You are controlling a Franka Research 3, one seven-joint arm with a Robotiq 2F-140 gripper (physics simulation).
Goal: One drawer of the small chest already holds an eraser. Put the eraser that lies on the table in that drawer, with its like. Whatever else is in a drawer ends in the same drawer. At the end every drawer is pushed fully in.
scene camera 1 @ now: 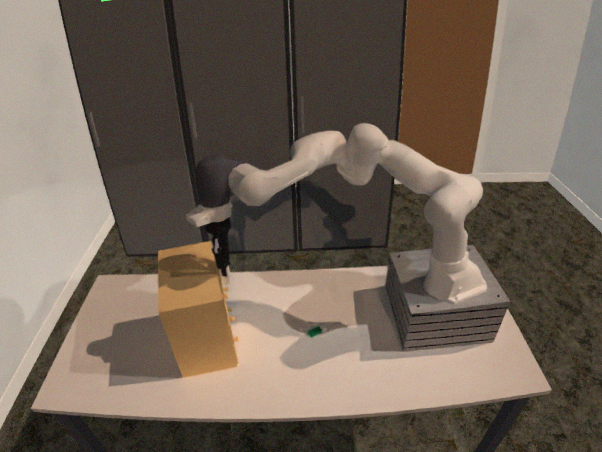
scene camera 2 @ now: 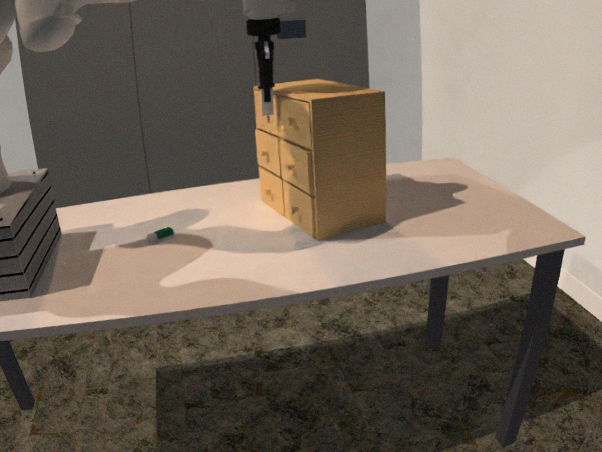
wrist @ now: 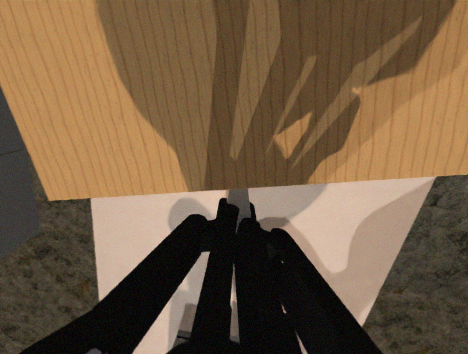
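The small chest [scene camera 1: 200,330] [scene camera 2: 350,160] [wrist: 60,100] is light wood, upright on the table, with three rows of two drawers and small knobs. The drawer fronts look flush; their insides are hidden, so the eraser in a drawer does not show. The gripper [scene camera 1: 226,280] [scene camera 2: 267,109] [wrist: 238,200] points down, shut and empty, its pale fingertips together at the front of the top-row drawer on the left in scene camera 2, just above its knob [scene camera 2: 268,119]. Whether they touch is unclear. The green and white eraser [scene camera 1: 315,331] [scene camera 2: 163,233] lies on the table between chest and arm base.
The table [scene camera 1: 310,395] [scene camera 2: 400,260] bears the chest at one end and the grey ribbed base block [scene camera 1: 450,325] [scene camera 2: 25,250] of the arm at the other. Dark cabinets [scene camera 1: 235,125] [scene camera 2: 200,100] stand behind the table. The arm arches over the table.
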